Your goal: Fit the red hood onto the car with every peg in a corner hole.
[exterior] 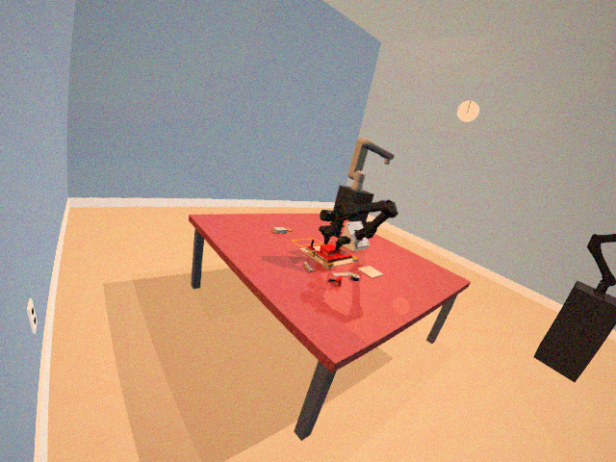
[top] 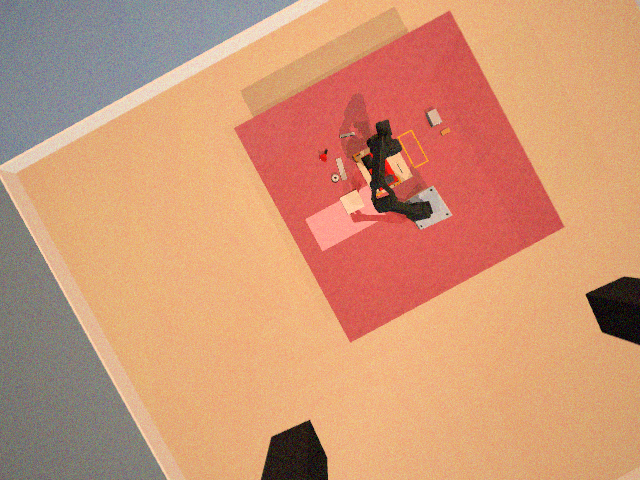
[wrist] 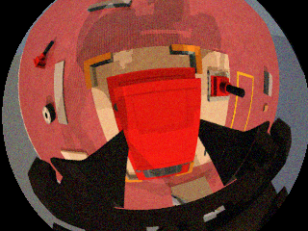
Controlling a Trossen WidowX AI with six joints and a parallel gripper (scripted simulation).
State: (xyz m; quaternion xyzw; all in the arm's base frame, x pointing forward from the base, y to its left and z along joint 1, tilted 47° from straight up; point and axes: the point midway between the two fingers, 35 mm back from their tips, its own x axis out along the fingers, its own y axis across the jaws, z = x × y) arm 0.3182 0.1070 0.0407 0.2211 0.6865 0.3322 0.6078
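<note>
The red hood is right at my gripper tip. Also, from my gripper tip: black cylinder (100 mm to the right, 40 mm ahead, 20 mm below); then white wheel (230 mm to the left, 40 mm below, 10 mm ahead); then jig (40 mm below, 30 mm behind, 10 mm to the right).
</note>
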